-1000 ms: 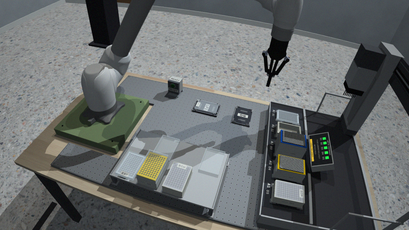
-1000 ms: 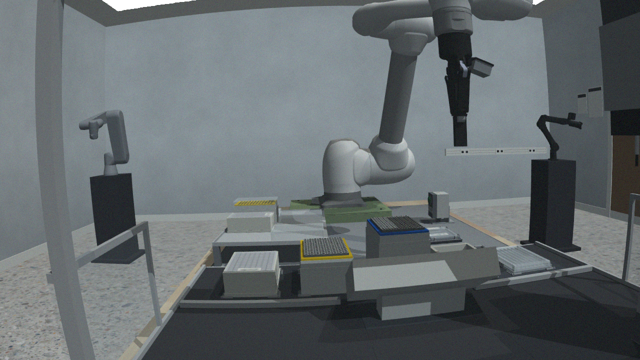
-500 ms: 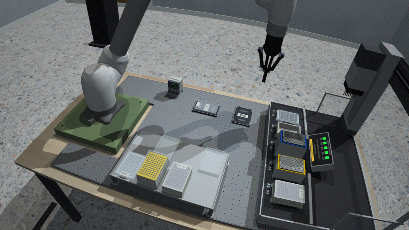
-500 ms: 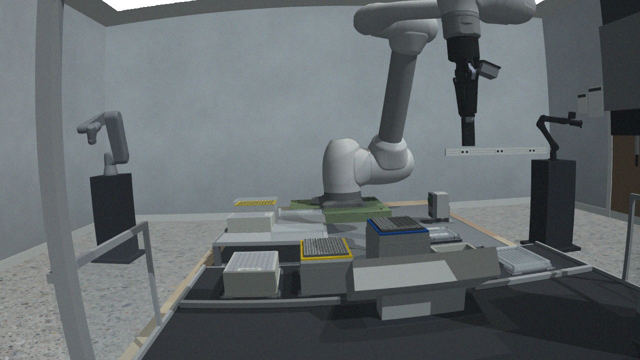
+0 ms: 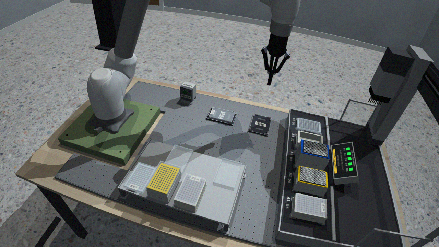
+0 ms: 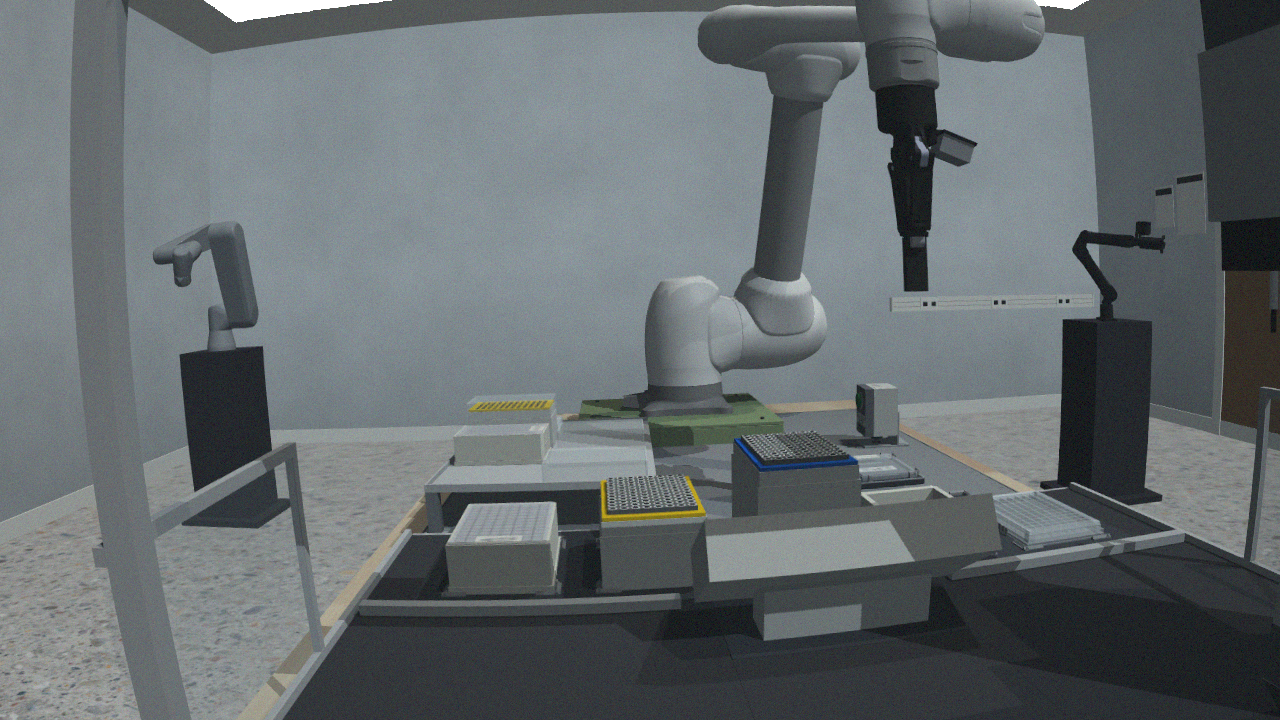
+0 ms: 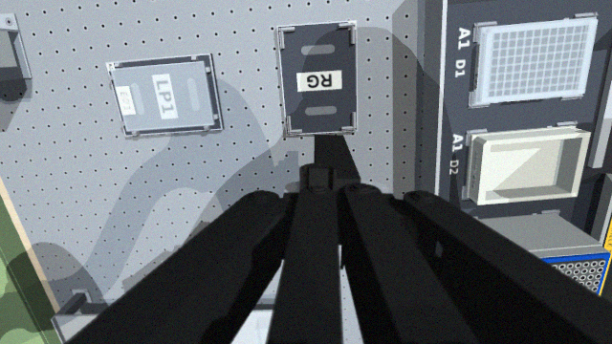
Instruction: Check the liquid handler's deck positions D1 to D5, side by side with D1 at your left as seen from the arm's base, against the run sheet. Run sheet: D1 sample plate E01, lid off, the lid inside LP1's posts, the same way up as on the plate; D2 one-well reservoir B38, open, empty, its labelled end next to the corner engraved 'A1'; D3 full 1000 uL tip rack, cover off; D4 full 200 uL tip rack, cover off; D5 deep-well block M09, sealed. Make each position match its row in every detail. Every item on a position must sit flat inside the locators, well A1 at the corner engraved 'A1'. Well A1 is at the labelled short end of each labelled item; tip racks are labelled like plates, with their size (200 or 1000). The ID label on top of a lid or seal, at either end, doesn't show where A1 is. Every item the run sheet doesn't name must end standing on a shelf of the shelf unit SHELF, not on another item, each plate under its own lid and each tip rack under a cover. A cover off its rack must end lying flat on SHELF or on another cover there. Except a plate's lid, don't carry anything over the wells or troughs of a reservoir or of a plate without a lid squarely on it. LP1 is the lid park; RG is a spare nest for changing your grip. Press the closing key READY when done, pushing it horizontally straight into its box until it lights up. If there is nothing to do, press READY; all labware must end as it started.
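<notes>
Right now my hand is 440 mm past the ready box, 250 mm above it and 70 mm to the right of it. Also, from my hand: clear lid labelled E01: 300 mm below, 210 mm behind, 10 mm to the left; cream reservoir: 260 mm ahead, 240 mm below, 90 mm to the right; clear sample plate: 250 mm below, 250 mm ahead, 40 mm to the left.
</notes>
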